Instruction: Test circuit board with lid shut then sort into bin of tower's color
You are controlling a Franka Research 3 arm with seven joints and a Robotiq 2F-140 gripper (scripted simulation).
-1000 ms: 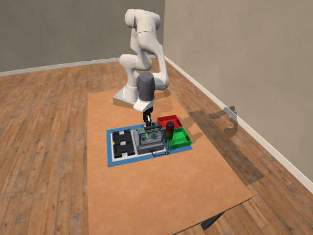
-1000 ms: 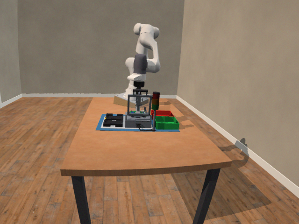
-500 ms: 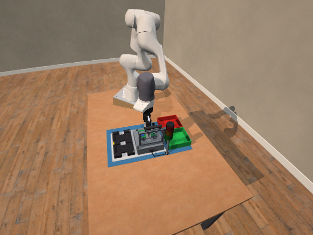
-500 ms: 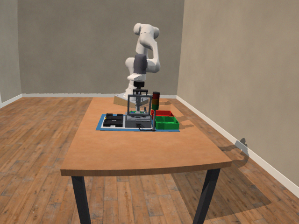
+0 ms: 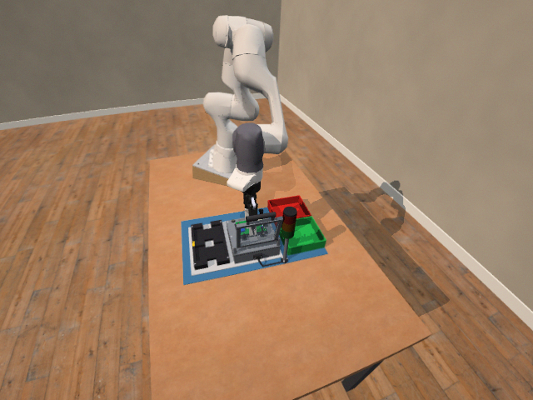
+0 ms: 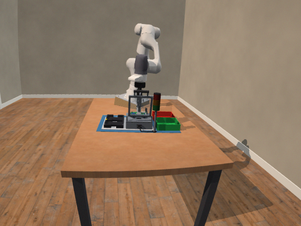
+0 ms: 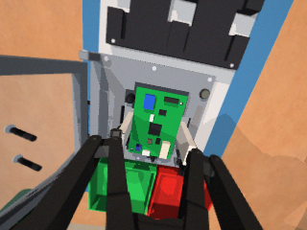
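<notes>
My gripper is now 2 cm above the green circuit board. The rest, counted from my hand: tester lid: 12 cm ahead, 8 cm above; green bin: 5 cm ahead, 20 cm to the left, 9 cm below; dark plate: 1 cm ahead, 1 cm to the left, 3 cm below.
</notes>
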